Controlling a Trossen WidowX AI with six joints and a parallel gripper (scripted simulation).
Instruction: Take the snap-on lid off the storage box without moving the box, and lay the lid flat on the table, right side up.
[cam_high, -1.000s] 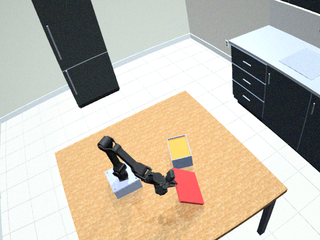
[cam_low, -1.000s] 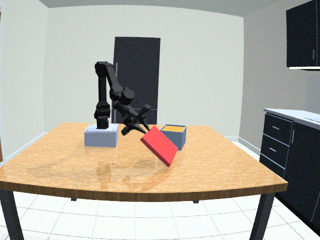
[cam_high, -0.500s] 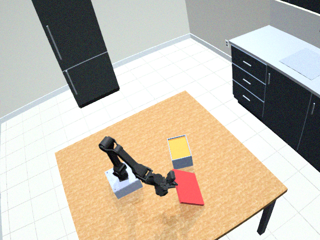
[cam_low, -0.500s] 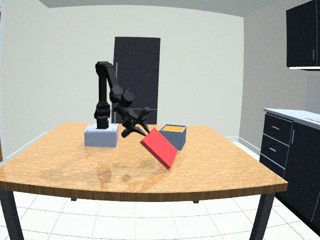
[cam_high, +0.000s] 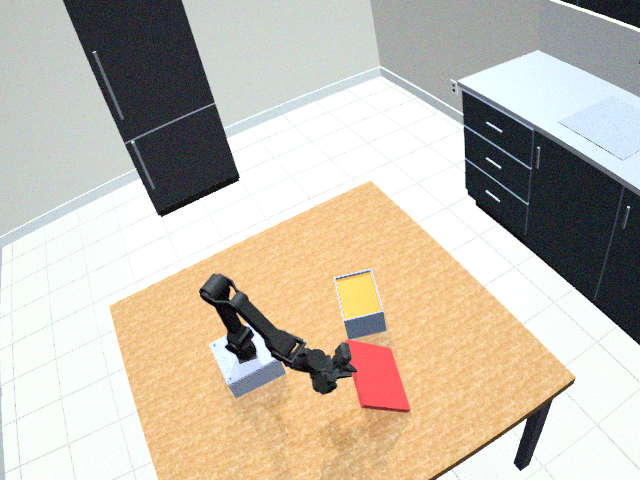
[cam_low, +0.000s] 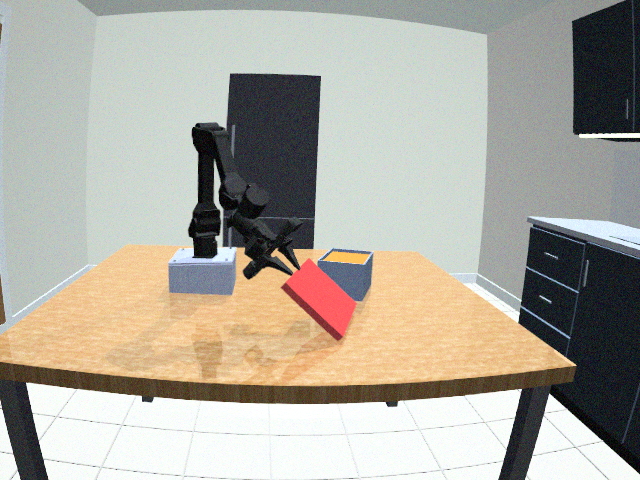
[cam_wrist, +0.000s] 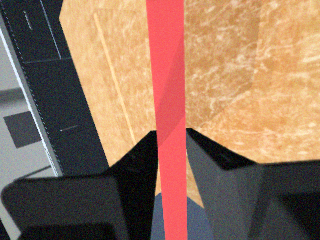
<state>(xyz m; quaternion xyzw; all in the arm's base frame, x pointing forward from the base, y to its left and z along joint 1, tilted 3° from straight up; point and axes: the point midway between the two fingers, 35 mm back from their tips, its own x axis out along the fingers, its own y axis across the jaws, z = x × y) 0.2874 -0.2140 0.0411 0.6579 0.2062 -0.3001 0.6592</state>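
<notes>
Now: the lid 7 cm ahead of my gripper tip and 5 cm below it. Round my gripper tip: storage box: 31 cm to the left, 10 cm ahead, 7 cm below.
</notes>
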